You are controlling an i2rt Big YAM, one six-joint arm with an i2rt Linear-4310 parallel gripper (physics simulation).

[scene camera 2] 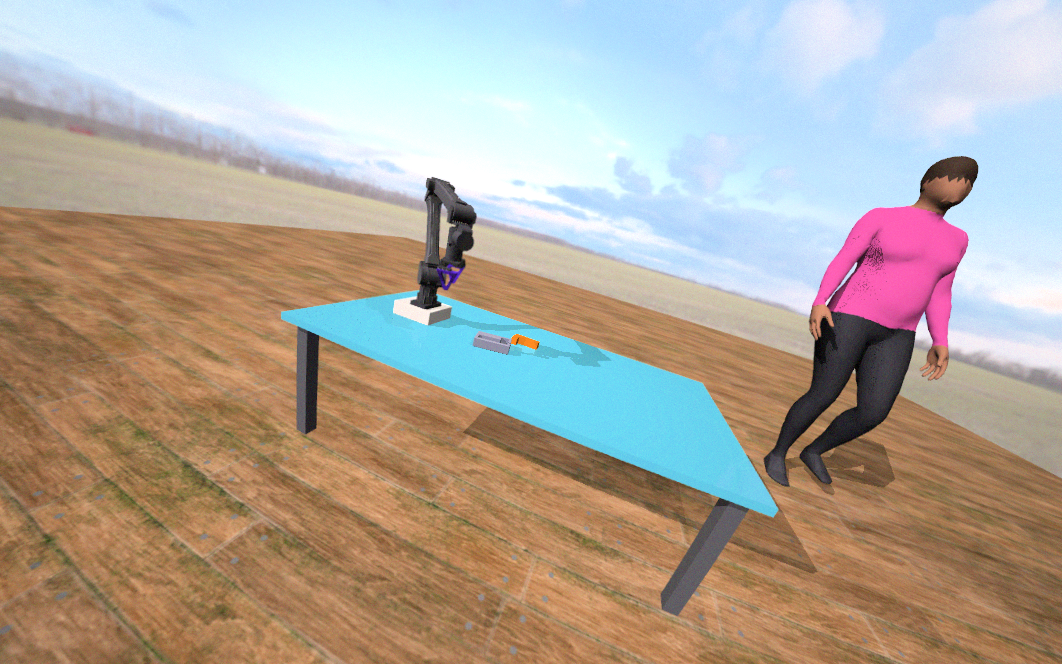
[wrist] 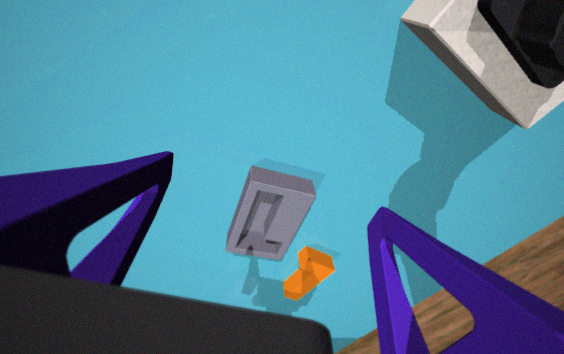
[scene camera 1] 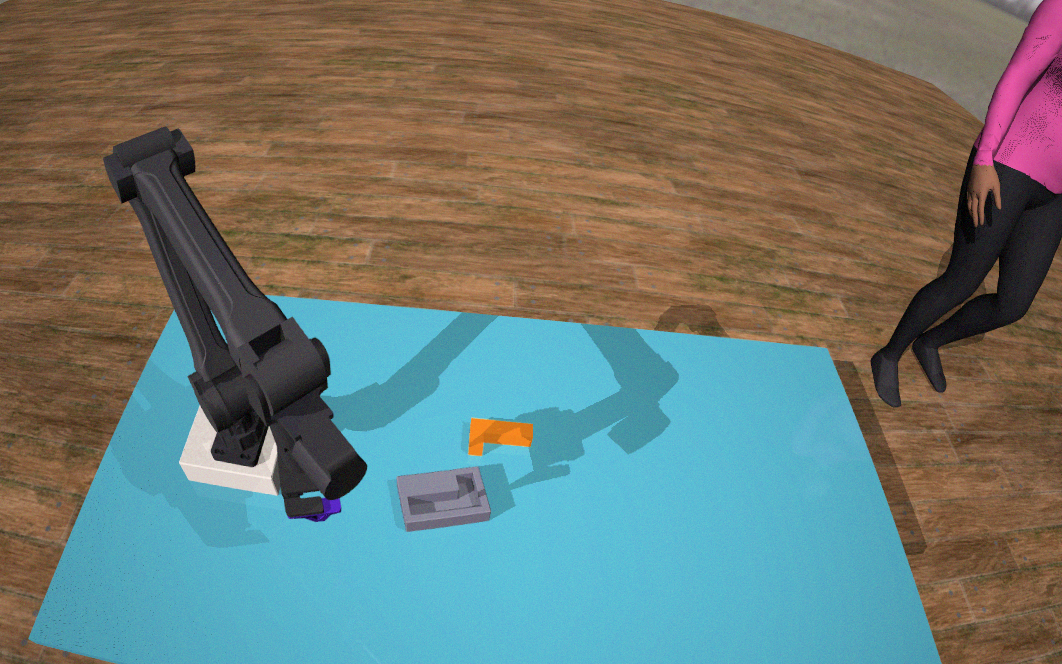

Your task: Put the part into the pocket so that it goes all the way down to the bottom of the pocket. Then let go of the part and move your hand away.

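Places are measured from the arm's base along level axes (x back, y left, z down), in centimetres.
Pixels of known places: gripper, fingertip midpoint: (scene camera 2: pixel 449 286) (wrist: pixel 279 192) (scene camera 1: pixel 314 487); arm's base at its link origin: (scene camera 2: pixel 425 304) (wrist: pixel 556 3) (scene camera 1: pixel 242 435).
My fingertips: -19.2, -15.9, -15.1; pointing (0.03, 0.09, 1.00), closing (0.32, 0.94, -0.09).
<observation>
Ahead of a thing's pixels: the offset from my fingertips to its top centre, as dx, dy, dz. "spot": to the spot under its first point. Level surfaces: height alone.
The orange L-shaped part @(-25.9, +25.4, +17.7) (scene camera 1: pixel 501 433) (scene camera 2: pixel 526 342) (wrist: pixel 311 271) lies on the table beside the grey block, apart from it. The grey block @(-16.7, +11.7, +17.1) (scene camera 1: pixel 447 518) (scene camera 2: pixel 491 345) (wrist: pixel 296 212) has an L-shaped pocket @(spot: -16.1, +11.4, +20.2) (scene camera 1: pixel 438 503) (wrist: pixel 265 211) in its top, and the pocket is empty. My gripper (scene camera 1: pixel 316 511) (scene camera 2: pixel 449 276) (wrist: pixel 279 192) is open, with nothing between its purple fingers. It hangs high above the table near the arm's base, to the base side of the block and the part. In scene camera 1 the arm hides most of the fingers.
The blue table @(dz +20.7) (scene camera 1: pixel 704 548) (scene camera 2: pixel 626 415) (wrist: pixel 150 90) carries the arm's white base (scene camera 1: pixel 227 476) (scene camera 2: pixel 417 313) (wrist: pixel 452 35). A person in a pink top (scene camera 1: pixel 1037 117) (scene camera 2: pixel 900 266) stands on the wooden floor past the table's far end. The arm's shadow falls on the table around the part and block.
</observation>
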